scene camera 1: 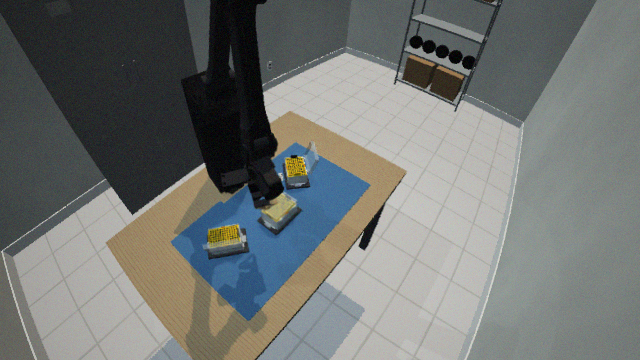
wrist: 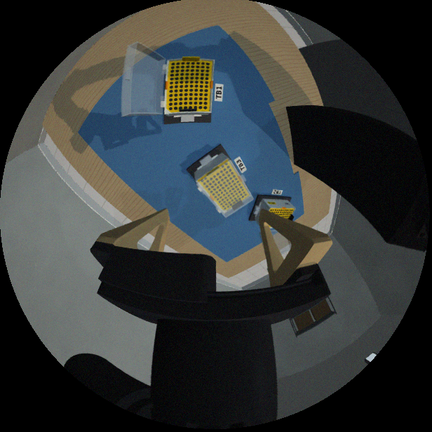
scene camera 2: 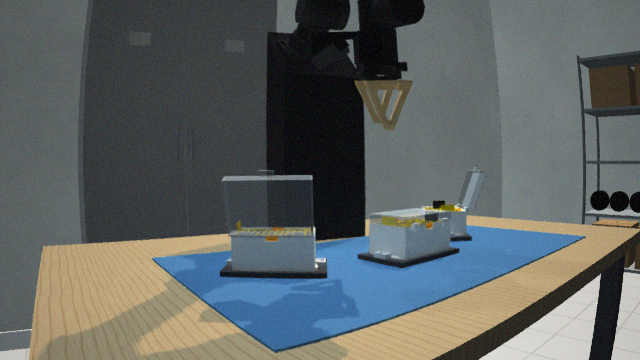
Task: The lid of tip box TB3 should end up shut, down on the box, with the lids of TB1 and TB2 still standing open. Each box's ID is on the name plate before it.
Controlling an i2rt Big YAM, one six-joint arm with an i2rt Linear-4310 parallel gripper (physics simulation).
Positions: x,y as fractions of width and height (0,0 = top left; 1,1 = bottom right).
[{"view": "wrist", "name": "my gripper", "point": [0.49,0.49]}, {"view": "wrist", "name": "tip box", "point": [0.44,0.27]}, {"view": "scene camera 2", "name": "my gripper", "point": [0.60,0.35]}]
